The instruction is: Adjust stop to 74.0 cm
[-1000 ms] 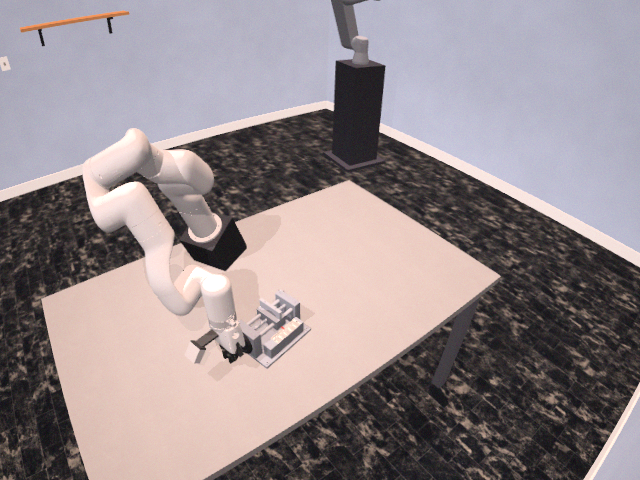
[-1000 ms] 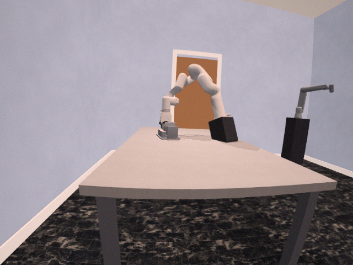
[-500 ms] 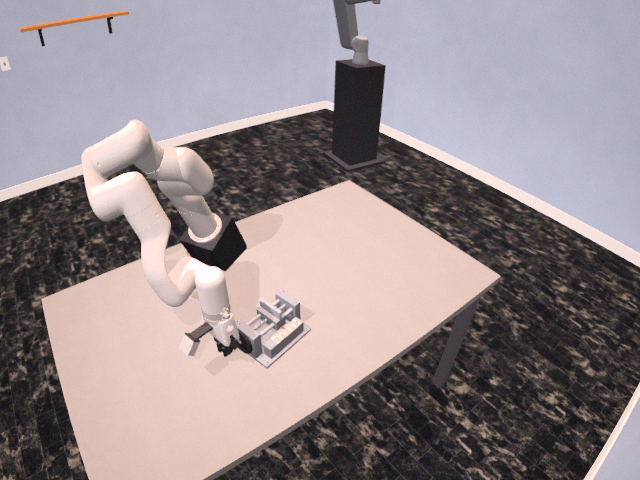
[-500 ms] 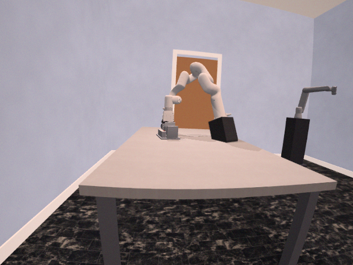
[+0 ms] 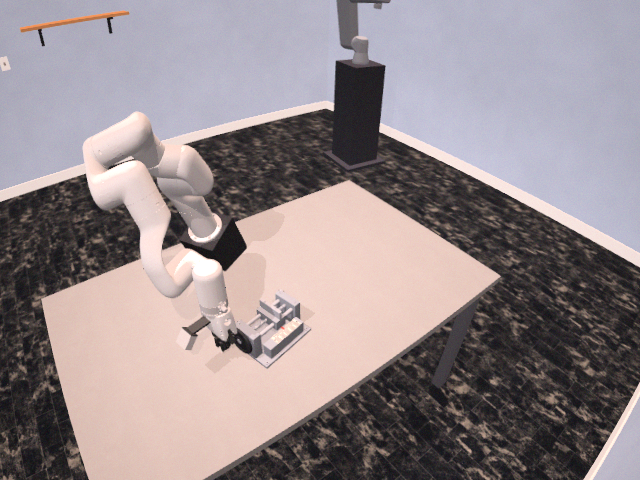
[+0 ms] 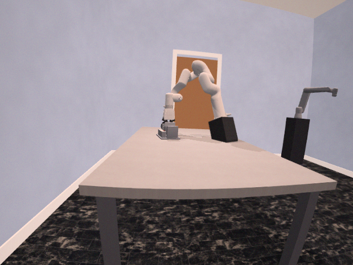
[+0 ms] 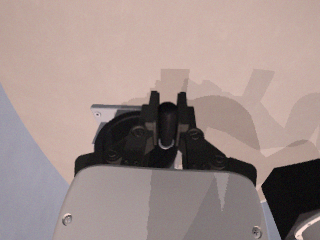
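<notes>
Right now my hand is 3 cm to the right of the black handwheel. Round my hand: handwheel knob: 1 cm to the left; then sliding stop block: 17 cm to the left, 2 cm behind, 1 cm above.
</notes>
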